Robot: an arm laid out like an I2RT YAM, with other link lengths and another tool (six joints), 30 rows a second.
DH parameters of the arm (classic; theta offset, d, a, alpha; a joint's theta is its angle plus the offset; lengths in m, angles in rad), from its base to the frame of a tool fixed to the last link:
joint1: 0 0.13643 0.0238 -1.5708
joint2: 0 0 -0.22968 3.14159
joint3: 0.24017 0 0.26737 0
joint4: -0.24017 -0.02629 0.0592 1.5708
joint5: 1.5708 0.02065 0 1.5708
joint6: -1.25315 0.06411 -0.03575 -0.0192
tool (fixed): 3.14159 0.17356 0 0
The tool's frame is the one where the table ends.
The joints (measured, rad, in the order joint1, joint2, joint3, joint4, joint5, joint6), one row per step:
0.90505, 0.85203, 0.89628, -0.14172, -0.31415, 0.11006
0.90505, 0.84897, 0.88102, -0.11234, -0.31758, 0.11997
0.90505, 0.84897, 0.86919, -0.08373, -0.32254, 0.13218
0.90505, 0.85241, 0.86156, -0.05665, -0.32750, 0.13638
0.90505, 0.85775, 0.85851, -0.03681, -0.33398, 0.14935
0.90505, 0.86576, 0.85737, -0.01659, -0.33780, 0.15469
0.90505, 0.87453, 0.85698, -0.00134, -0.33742, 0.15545
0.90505, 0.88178, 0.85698, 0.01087, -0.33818, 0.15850
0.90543, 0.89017, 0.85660, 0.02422, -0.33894, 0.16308
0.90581, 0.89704, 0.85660, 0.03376, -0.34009, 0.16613
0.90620, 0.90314, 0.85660, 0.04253, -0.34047, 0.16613
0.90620, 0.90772, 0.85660, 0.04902, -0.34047, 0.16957
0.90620, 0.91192, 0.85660, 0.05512, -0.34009, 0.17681
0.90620, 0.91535, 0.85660, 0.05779, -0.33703, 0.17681
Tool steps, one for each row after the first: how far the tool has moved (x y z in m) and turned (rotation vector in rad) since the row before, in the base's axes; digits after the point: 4 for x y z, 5 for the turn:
0.0000, 0.0017, 0.0013, 0.01707, -0.00109, 0.00258
-0.0002, 0.0021, 0.0018, 0.01754, 0.00138, 0.00411
0.0003, 0.0023, 0.0022, 0.01416, -0.00572, 0.00473
-0.0005, 0.0023, 0.0020, 0.01343, 0.00538, 0.00596
0.0006, 0.0024, 0.0020, 0.01051, -0.00170, 0.00366
0.0016, 0.0019, 0.0006, 0.00503, -0.00305, -0.00040
0.0010, 0.0016, 0.0006, 0.00489, -0.00017, 0.00071
0.0009, 0.0019, 0.0003, 0.00508, 0.00152, 0.00109
0.0006, 0.0015, 0.0000, 0.00308, 0.00125, 0.00151
0.0007, 0.0013, 0.0000, 0.00210, -0.00165, 0.00077
0.0006, 0.0010, 0.0000, 0.00260, 0.00208, -0.00001
0.0005, 0.0009, 0.0001, 0.00380, 0.00569, -0.00039
0.0012, 0.0004, -0.0006, -0.00060, 0.00047, -0.00306

